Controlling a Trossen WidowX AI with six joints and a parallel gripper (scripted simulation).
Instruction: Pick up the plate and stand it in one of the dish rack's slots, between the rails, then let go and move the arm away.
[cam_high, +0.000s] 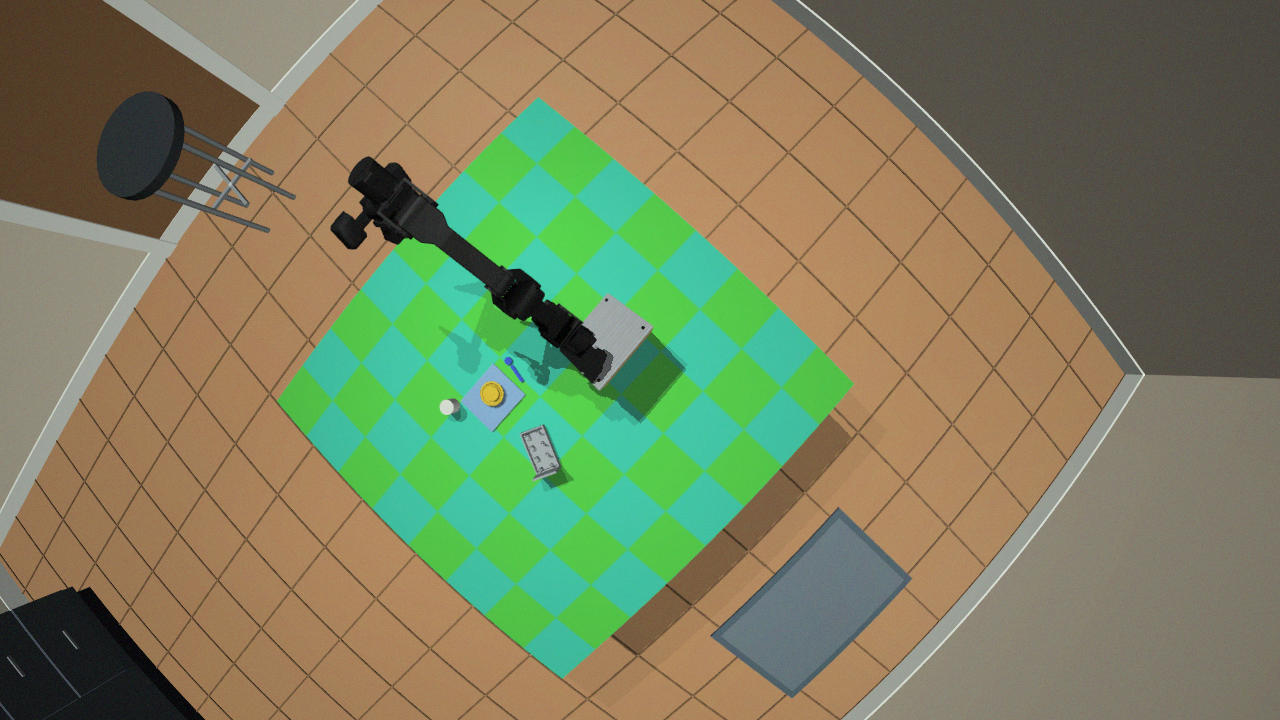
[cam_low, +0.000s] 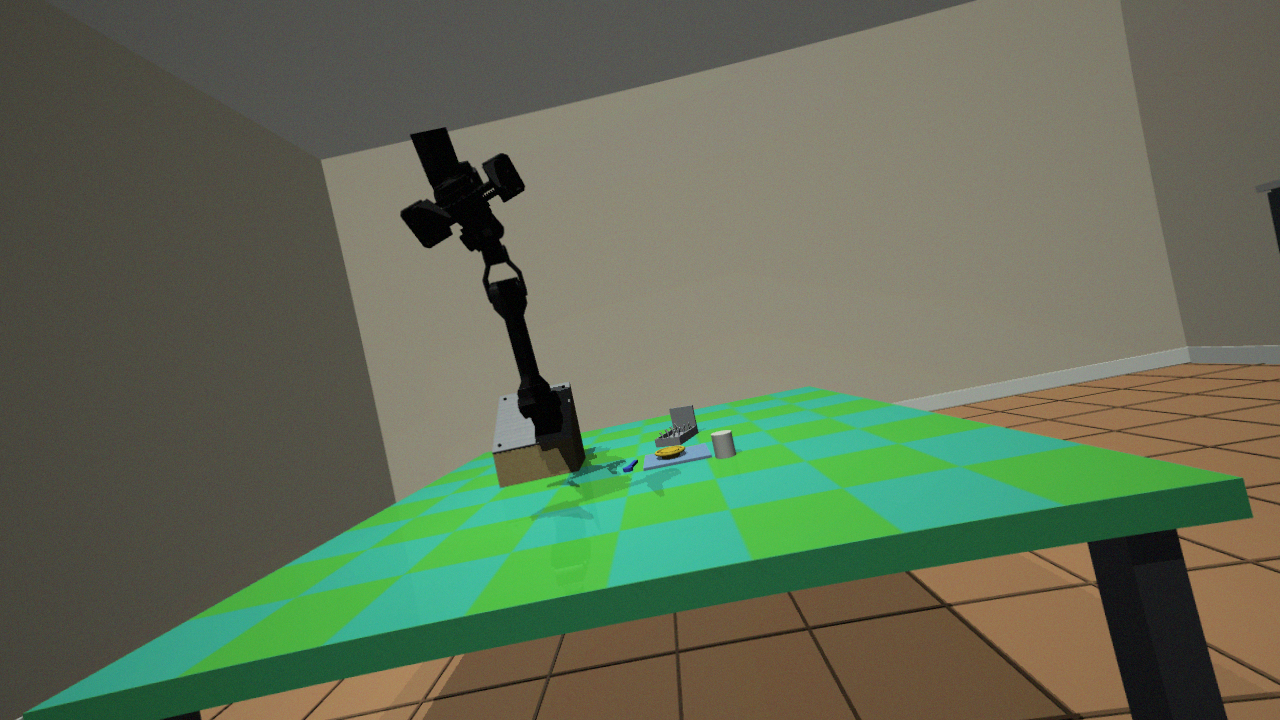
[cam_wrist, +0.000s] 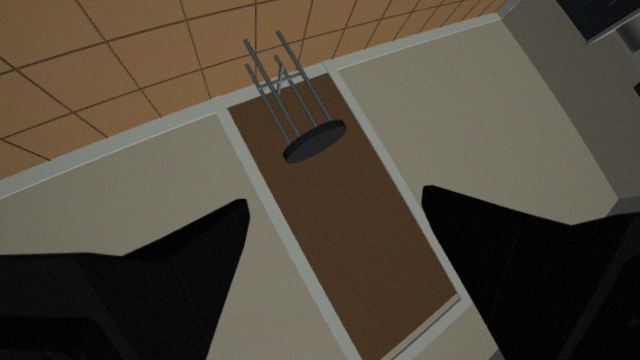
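The yellow plate is 490 mm below my gripper tip, 390 mm to the left of it and 200 mm ahead of it. Also, from my gripper tip: white cup 480 mm below, 320 mm to the left, 310 mm ahead; then pale blue mat 500 mm below, 400 mm to the left, 210 mm ahead; then blue spoon 500 mm below, 390 mm to the left, 100 mm ahead.
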